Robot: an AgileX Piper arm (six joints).
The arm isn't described. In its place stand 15 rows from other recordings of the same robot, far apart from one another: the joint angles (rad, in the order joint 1, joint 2, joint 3, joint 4, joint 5, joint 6), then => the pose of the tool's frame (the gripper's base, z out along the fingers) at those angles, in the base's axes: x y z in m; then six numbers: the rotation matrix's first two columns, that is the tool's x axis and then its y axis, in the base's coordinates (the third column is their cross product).
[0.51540 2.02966 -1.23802 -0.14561 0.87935 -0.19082] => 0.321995 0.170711 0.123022 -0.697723 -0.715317 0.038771 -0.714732 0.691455 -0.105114
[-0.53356 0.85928 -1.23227 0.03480 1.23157 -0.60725] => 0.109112 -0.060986 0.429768 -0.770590 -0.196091 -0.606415 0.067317 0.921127 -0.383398
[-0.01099 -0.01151 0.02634 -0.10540 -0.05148 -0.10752] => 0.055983 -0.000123 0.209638 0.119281 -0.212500 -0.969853 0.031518 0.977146 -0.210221
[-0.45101 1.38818 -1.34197 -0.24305 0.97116 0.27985] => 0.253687 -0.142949 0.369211 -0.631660 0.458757 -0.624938 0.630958 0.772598 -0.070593
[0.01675 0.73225 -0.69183 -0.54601 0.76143 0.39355] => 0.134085 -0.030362 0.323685 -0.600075 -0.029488 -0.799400 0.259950 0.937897 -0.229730
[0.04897 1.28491 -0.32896 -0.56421 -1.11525 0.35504] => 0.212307 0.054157 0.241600 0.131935 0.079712 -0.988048 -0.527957 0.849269 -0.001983
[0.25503 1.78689 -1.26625 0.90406 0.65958 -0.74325] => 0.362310 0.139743 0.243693 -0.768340 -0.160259 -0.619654 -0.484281 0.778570 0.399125
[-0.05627 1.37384 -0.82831 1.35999 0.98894 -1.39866] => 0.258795 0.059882 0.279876 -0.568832 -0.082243 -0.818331 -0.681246 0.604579 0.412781
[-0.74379 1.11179 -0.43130 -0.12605 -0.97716 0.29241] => 0.163707 -0.137735 0.304901 0.398782 -0.069808 -0.914385 0.527420 0.833147 0.166413
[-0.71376 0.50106 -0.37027 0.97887 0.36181 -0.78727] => 0.098062 -0.049568 0.281896 -0.120313 0.305959 -0.944412 0.435525 0.871152 0.226742
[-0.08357 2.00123 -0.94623 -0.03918 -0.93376 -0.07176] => 0.402971 -0.030880 0.166341 -0.039065 -0.091942 -0.994998 0.048584 0.994405 -0.093795
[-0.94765 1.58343 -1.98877 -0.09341 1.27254 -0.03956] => 0.178553 -0.262351 0.479170 -0.465694 0.533591 -0.705982 0.816467 0.566779 -0.110195
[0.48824 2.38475 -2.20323 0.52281 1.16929 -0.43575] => 0.432647 0.277149 0.211502 -0.688181 -0.579298 -0.436830 -0.722912 0.598672 0.344950
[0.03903 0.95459 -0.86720 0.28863 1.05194 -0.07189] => 0.163165 0.028882 0.321954 -0.868383 0.038072 -0.494431 -0.099986 0.963129 0.249770
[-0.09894 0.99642 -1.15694 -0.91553 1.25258 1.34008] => 0.149671 -0.083724 0.419783 0.042435 0.534920 -0.843836 0.928591 0.290543 0.230876
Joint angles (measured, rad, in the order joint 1, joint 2, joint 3, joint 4, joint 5, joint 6), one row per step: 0.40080 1.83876 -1.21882 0.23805 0.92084 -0.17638; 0.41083 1.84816 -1.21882 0.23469 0.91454 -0.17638; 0.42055 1.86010 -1.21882 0.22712 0.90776 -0.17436; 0.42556 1.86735 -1.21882 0.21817 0.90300 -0.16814; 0.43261 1.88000 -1.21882 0.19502 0.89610 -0.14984; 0.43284 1.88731 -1.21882 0.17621 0.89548 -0.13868; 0.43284 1.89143 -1.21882 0.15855 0.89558 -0.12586; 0.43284 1.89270 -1.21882 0.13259 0.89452 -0.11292; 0.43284 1.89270 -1.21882 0.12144 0.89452 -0.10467; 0.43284 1.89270 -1.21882 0.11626 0.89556 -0.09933; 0.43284 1.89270 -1.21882 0.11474 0.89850 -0.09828; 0.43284 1.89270 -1.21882 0.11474 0.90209 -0.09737; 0.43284 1.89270 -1.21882 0.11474 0.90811 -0.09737
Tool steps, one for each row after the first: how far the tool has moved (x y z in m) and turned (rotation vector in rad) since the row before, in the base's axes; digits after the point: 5 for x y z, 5 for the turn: -0.00038 0.00333 -0.00329 -0.00464 0.00157 0.01048; -0.00013 0.00301 -0.00426 -0.00873 0.00238 0.01037; 0.00017 0.00127 -0.00264 -0.00828 0.00032 0.00277; 0.00057 0.00115 -0.00471 -0.02025 0.00045 0.00036; 0.00077 -0.00101 -0.00280 -0.01679 0.00140 -0.00058; 0.00058 -0.00109 -0.00164 -0.01470 -0.00031 -0.00291; 0.00077 -0.00166 -0.00067 -0.01931 -0.00707 0.00143; 0.00028 -0.00074 -0.00008 -0.00807 -0.00283 -0.00200; 0.00004 -0.00037 -0.00004 -0.00405 -0.00019 -0.00232; -0.00021 -0.00019 -0.00003 -0.00216 0.00232 0.00008; -0.00030 -0.00012 -0.00003 -0.00125 0.00344 -0.00056; -0.00051 -0.00019 -0.00004 -0.00216 0.00559 0.00057
